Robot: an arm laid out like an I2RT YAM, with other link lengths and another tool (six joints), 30 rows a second.
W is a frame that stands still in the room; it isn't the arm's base.
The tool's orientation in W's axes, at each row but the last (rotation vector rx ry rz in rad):
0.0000, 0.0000, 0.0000
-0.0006, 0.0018, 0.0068
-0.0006, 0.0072, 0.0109
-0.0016, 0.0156, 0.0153
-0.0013, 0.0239, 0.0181
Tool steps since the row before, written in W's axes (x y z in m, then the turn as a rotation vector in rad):
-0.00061, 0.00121, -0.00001, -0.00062, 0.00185, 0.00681
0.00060, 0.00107, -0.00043, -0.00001, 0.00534, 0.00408
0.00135, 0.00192, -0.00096, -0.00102, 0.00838, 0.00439
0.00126, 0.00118, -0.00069, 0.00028, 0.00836, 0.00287
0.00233, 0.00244, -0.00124, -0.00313, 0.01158, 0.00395
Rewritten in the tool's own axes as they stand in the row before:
-0.00061, 0.00121, -0.00001, -0.00062, 0.00185, 0.00681
0.00061, 0.00107, -0.00043, 0.00002, 0.00534, 0.00408
0.00138, 0.00191, -0.00095, -0.00096, 0.00839, 0.00439
0.00129, 0.00116, -0.00067, 0.00036, 0.00835, 0.00289
0.00240, 0.00240, -0.00118, -0.00301, 0.01163, 0.00389

